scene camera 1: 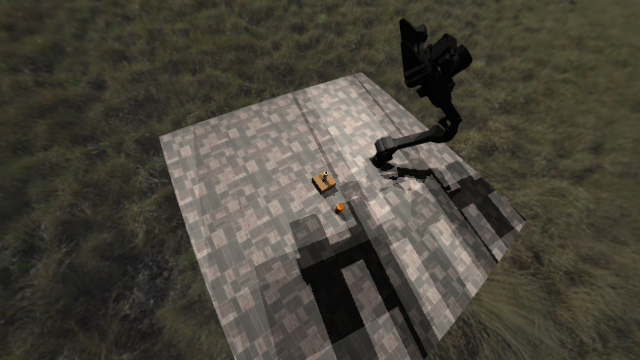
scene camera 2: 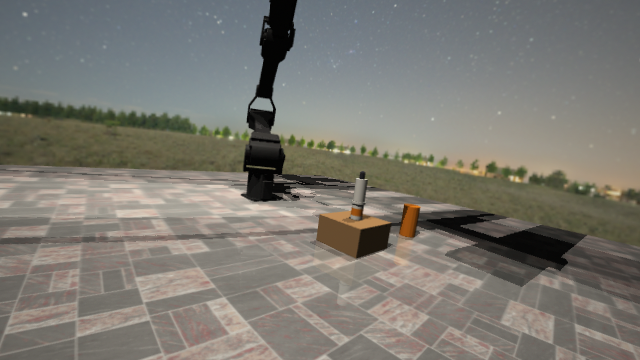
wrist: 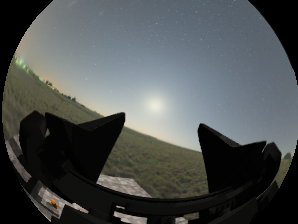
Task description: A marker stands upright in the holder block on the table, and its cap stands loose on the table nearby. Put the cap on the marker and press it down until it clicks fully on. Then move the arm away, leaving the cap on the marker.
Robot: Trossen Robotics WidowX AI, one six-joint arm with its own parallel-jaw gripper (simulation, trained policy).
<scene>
I see my gripper point(scene camera 1: 401, 30) and a holder block point(scene camera 2: 355, 242).
My gripper shows as well in the wrist view point(wrist: 163, 122).
</scene>
